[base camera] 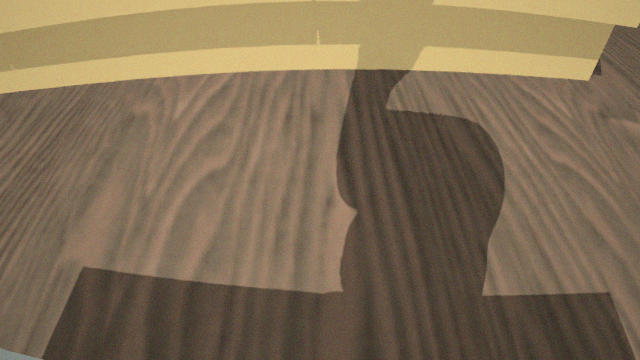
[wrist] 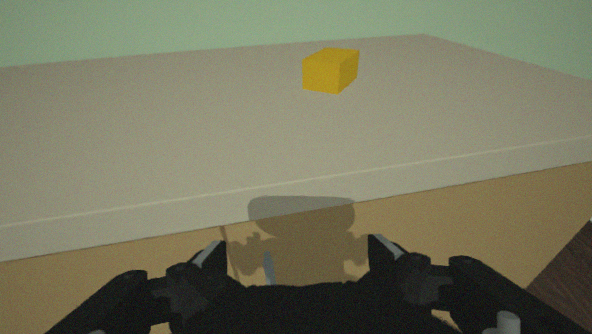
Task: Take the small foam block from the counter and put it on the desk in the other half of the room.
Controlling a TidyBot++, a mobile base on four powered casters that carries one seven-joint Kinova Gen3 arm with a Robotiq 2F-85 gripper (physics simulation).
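Frame: origin at the arm's base, x ahead, y left, z up, level; centimetres.
Where they show: gripper, fingertip midpoint: (wrist: 297, 253).
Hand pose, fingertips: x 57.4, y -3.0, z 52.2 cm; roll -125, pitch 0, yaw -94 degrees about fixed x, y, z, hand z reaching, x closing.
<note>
After its pixels a point has its place.
The small foam block (wrist: 327, 71) @[x 85.9, y -10.6, z 54.6 cm], a yellow box shape, sits on the grey counter top (wrist: 165, 125) @[x 78.5, y 11.4, z 51.4 cm] in the wrist view, toward the back and a little right of the middle. My gripper (wrist: 297, 253) @[x 57.4, y -3.0, z 52.2 cm] is open, with its two fingers wide apart and no thing between them. In the wrist view the fingers show below the counter's front edge, and the block is beyond them, apart from them. The block and the gripper do not show in the base camera view. The desk is not seen in either view.
The counter's tan cabinet front (base camera: 200, 57) @[x 70.5, y 25.5, z -36.1 cm] (wrist: 450, 215) @[x 69.5, y -24.5, z 39.6 cm] stands across the top of the base camera view, over the dark wood floor (base camera: 175, 175) @[x 43.8, y 21.4, z -39.6 cm] (wrist: 570, 270) @[x 97.5, y -125.3, z -39.6 cm]. The cabinet's right end shows at the upper right. A green wall (wrist: 150, 25) @[x 124.0, y 26.7, z 57.7 cm] rises behind the counter. The arm's shadow falls on floor and cabinet.
</note>
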